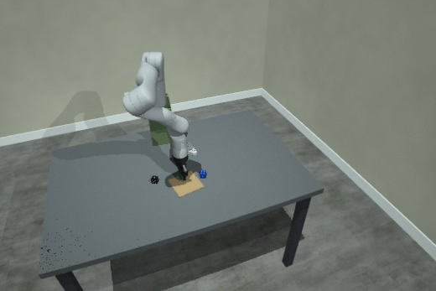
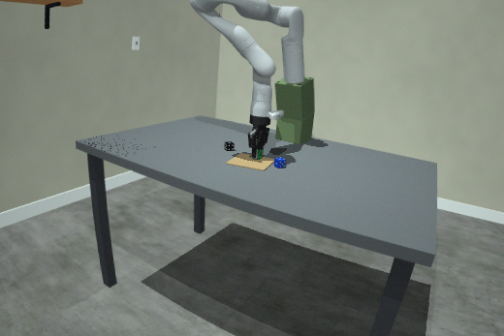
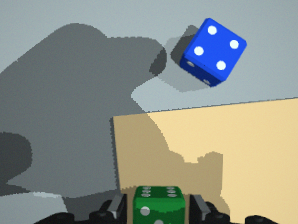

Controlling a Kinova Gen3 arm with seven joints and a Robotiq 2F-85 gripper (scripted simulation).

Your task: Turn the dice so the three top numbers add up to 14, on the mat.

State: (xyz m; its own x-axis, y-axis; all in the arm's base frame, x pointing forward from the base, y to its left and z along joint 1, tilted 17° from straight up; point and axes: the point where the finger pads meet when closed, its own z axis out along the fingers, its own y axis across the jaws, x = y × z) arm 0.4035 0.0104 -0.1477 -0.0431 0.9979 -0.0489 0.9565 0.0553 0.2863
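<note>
My gripper is now 1 cm above the green die. From my hand the other things lie so: tan mat: 5 cm ahead, 2 cm below; then black die: 14 cm to the right, 3 cm behind, 1 cm below; then blue die: 10 cm to the left, 3 cm ahead, 1 cm below.
</note>
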